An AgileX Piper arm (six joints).
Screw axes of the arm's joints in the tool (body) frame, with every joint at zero. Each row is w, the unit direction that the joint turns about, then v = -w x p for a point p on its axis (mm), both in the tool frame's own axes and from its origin. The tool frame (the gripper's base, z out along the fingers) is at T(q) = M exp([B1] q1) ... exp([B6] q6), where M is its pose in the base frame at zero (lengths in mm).
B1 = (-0.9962, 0, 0.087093, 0, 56.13, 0)
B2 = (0, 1, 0, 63.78, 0, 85.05)
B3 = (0, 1, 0, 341.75, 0, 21.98)
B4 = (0, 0, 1, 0, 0, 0)
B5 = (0, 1, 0, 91, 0, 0)
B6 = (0, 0, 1, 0, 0, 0)
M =
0.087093 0 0.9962 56.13
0 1 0 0
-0.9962 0 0.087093 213.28
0 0 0 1
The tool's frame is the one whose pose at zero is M.
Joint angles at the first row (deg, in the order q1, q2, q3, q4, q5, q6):
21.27, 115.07, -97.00, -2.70, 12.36, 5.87
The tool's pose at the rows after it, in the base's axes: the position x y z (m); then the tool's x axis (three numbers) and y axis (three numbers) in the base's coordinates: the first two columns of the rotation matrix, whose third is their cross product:
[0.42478, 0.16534, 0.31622, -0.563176, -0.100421, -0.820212, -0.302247, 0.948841, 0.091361]
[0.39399, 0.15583, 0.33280, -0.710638, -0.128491, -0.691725, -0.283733, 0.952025, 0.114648]
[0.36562, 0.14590, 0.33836, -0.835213, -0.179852, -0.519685, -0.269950, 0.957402, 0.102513]
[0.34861, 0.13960, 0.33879, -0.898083, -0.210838, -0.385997, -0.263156, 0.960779, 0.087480]
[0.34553, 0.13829, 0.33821, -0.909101, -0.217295, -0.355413, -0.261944, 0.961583, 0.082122]
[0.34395, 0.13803, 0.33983, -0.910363, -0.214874, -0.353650, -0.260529, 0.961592, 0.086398]
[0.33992, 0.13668, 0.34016, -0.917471, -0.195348, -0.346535, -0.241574, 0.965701, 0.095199]
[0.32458, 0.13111, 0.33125, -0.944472, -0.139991, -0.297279, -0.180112, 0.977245, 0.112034]
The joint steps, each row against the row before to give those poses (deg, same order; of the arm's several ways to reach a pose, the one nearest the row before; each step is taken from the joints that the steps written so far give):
0.00, -5.91, 0.00, 2.70, 14.86, 0.48
0.00, -4.58, -0.09, 2.12, 15.81, 0.03
0.00, -2.90, 0.00, 0.35, 15.49, 0.11
0.00, -1.14, -0.01, 0.00, 9.85, 0.03
0.00, -0.10, 0.01, -0.11, 2.02, 0.00
0.00, -0.28, 0.00, 0.22, 0.34, 0.10
0.00, -0.82, 0.98, 0.14, 0.14, 1.17
0.00, -2.82, 5.42, 0.24, 0.00, 3.50

